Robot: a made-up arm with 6 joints.
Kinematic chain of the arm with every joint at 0, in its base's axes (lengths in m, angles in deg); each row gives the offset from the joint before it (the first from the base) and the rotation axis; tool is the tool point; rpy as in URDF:
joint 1: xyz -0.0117 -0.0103 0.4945 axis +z
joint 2: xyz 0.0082 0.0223 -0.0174 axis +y
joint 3: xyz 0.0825 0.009 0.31 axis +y
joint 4: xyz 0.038 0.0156 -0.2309 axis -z
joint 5: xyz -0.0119 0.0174 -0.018 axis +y
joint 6: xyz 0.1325 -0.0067 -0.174 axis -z
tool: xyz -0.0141 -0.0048 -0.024 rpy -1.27 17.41 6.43
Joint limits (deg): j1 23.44..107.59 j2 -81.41..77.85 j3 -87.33..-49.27 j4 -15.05..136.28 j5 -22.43..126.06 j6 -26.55..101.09
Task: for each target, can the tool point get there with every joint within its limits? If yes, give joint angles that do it. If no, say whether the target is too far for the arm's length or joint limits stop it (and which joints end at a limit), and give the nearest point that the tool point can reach.
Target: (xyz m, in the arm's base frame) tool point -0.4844 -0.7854 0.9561
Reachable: no: too far | nearest point -0.2774 -0.4460 0.8906 | short by 0.403 m
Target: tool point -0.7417 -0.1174 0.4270
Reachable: no: joint limits stop it (at a limit: joint 1, joint 3, joint 5, joint 6) | nearest point -0.3607 0.1458 0.3653 | short by 0.467 m
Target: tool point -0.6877 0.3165 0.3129
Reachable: no: joint limits stop it (at a limit: joint 1, joint 3, joint 6) | nearest point -0.4404 0.3644 0.3223 | short by 0.252 m
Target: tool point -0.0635 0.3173 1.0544
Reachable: yes | joints 83.51 -30.79 -83.61 123.71 42.22 22.73
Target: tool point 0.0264 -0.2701 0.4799
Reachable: no: joint limits stop it (at a limit: joint 1, joint 2, joint 3, joint 4, joint 5, joint 6) | nearest point 0.0112 -0.0181 0.6058 | short by 0.282 m
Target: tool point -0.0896 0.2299 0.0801
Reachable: yes | joints 87.54 63.28 -56.25 24.66 47.24 15.59
